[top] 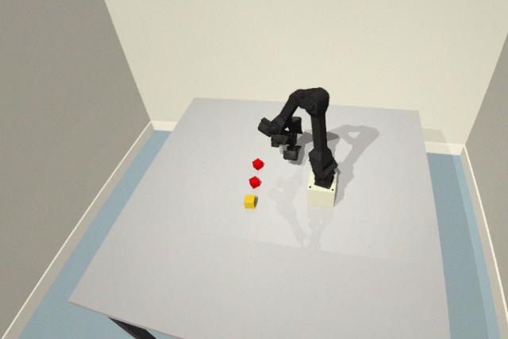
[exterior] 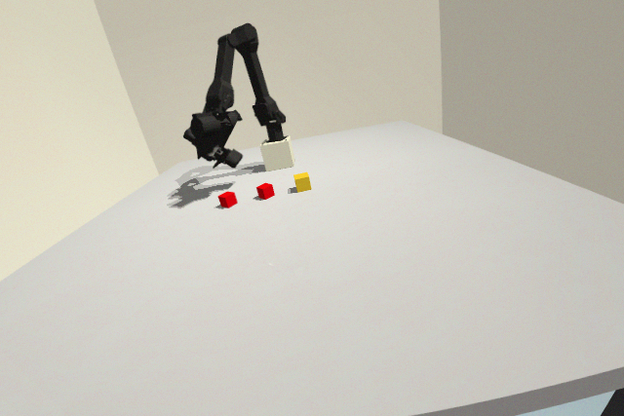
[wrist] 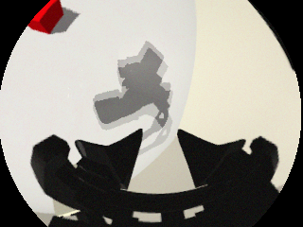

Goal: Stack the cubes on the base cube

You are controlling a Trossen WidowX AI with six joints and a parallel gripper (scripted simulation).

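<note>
Now: gripper tip 9 cm short of the yellow base cube, 35 cm to the right of it and 7 cm above it.
</note>
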